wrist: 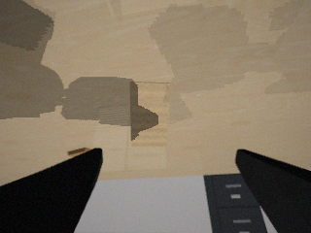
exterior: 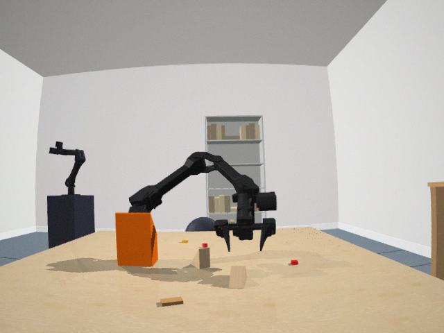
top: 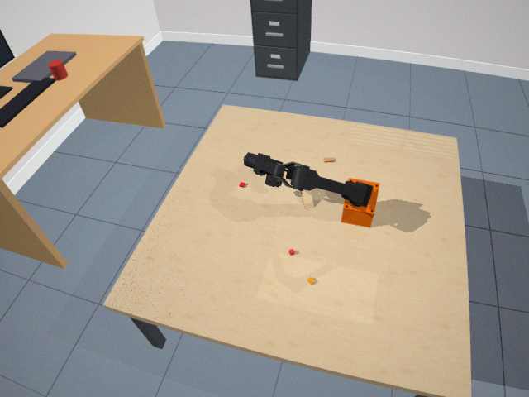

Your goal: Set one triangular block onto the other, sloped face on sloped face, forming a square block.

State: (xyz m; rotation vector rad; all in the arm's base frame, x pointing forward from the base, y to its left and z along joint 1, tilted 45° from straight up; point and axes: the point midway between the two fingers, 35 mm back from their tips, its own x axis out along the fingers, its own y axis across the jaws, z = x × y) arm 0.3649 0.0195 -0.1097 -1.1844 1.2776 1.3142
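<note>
Right now the triangular block is 20 mm behind my gripper tip, 60 mm to the right of it and 50 mm below it. Round my gripper tip: brown piece 160 mm behind, 200 mm to the right, 70 mm below; orange piece 290 mm behind, 450 mm to the left, 70 mm below.
</note>
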